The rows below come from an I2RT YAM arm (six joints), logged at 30 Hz.
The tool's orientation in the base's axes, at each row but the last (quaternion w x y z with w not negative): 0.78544 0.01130 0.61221 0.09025; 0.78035 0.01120 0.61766 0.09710; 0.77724 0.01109 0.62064 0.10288; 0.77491 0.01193 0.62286 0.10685; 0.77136 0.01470 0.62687 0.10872
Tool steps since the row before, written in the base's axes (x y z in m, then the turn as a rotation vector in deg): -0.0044 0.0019 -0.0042 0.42 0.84 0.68; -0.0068 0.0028 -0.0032 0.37 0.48 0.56; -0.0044 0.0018 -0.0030 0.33 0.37 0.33; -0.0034 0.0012 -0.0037 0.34 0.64 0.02; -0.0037 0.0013 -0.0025 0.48 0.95 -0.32
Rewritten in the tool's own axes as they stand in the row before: 0.0033 0.0019 -0.0051 -0.42 0.86 0.65; 0.0021 0.0032 -0.0070 -0.38 0.50 0.54; 0.0023 0.0020 -0.0047 -0.18 0.36 0.44; 0.0031 0.0011 -0.0040 0.16 0.58 0.41; 0.0019 0.0014 -0.0040 0.58 0.80 0.51
